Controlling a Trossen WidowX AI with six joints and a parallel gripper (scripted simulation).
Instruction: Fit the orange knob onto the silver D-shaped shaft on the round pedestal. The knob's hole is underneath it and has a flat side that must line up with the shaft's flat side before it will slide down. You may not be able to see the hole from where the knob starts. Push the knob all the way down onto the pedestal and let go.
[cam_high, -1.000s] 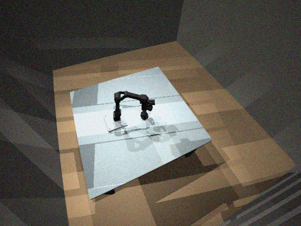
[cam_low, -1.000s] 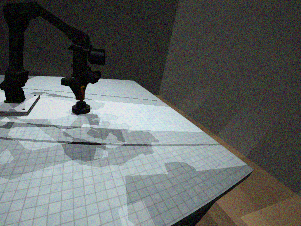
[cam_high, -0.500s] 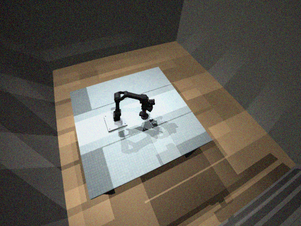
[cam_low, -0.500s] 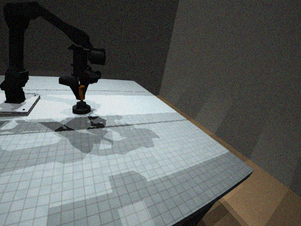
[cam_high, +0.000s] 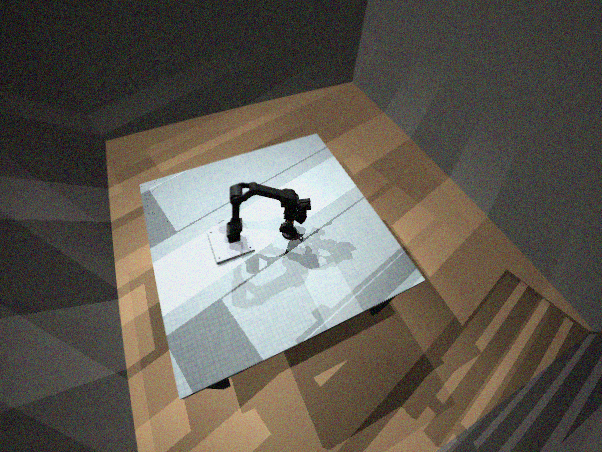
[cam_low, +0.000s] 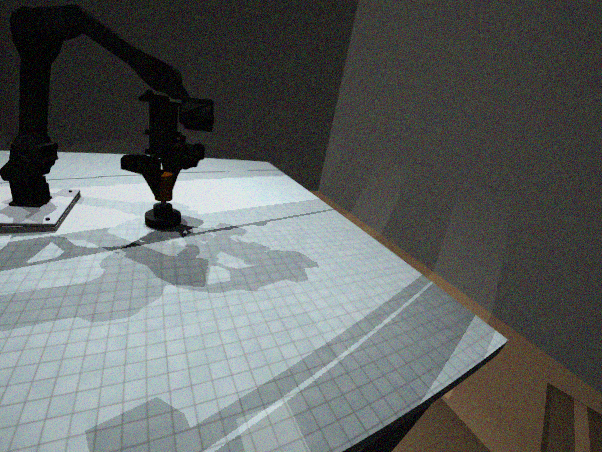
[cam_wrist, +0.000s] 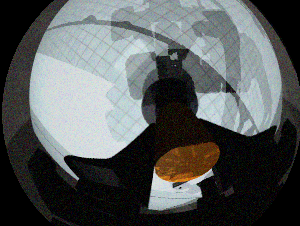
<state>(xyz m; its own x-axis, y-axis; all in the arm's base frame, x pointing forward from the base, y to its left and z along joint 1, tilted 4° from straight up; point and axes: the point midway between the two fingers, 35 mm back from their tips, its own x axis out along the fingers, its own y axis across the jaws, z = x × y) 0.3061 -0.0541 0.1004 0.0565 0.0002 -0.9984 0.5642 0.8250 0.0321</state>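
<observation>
Right now my gripper tip is 30 mm below the orange knob. From my gripper tip the other things lie so: dark round pedestal: 40 mm below.
</observation>
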